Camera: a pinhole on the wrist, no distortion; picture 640 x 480 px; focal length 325.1 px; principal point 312.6 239.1 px. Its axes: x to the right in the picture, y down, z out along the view. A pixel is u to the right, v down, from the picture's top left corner.
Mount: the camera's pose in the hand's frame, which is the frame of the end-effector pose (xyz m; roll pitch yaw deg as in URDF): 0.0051 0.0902 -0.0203 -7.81 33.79 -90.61
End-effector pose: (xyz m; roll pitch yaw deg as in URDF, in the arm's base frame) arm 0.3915 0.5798 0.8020 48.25 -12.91 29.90
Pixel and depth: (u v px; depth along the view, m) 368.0 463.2 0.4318
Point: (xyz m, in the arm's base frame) 0.8460 0.4707 0.9124
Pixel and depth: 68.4 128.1 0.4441
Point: 0.3997 0.1991 1.2204
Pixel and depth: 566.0 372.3 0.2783
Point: 0.6512 0.4827 0.7130
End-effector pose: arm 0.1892 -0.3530 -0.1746 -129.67 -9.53 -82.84
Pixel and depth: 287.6 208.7 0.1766
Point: 0.2934 -0.3663 -0.2595
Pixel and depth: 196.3 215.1 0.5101
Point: 0.6124 -0.3837 -0.4547
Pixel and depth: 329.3 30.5 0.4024
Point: 0.5227 -0.1272 -0.2884
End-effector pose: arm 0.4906 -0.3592 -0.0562 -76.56 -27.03 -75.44
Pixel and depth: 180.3 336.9 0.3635
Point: 0.8526 -0.3851 0.0729
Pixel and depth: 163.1 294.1 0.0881
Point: 0.5902 -0.3893 -0.0927
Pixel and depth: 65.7 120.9 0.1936
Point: 0.7253 -0.2842 -0.1136
